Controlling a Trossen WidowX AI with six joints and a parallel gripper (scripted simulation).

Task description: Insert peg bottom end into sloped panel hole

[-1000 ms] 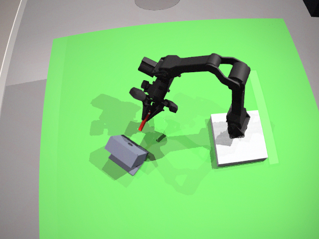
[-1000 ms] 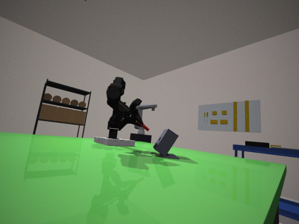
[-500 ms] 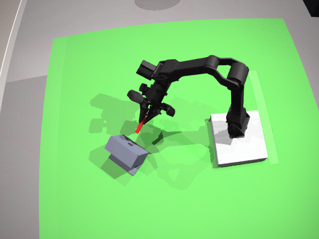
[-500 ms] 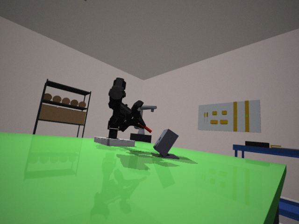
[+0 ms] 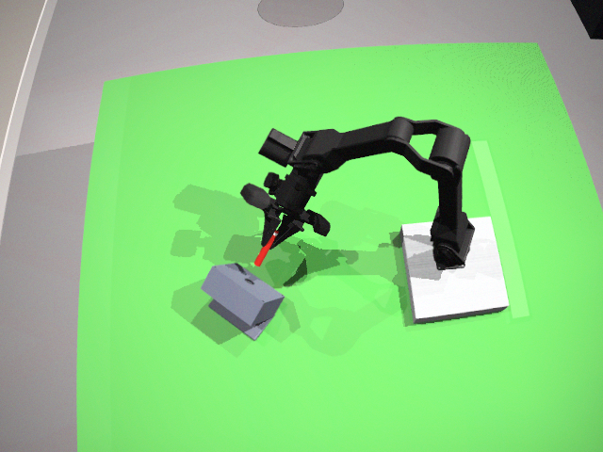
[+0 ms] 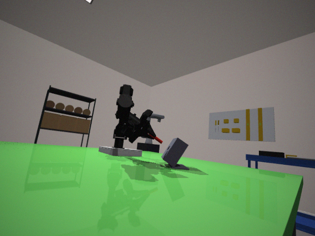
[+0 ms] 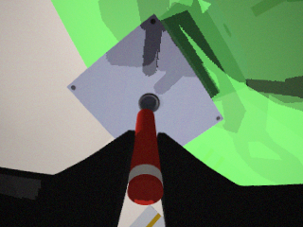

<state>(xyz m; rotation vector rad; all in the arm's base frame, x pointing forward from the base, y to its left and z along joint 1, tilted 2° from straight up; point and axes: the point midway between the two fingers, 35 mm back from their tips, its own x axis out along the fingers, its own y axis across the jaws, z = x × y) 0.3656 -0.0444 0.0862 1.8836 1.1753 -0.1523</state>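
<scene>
The grey sloped panel is 60 mm ahead of my gripper tip, 70 mm to the left of it and 50 mm below it. Round my gripper tip: round red peg (10 mm behind, 10 mm to the right, 10 mm above).
</scene>
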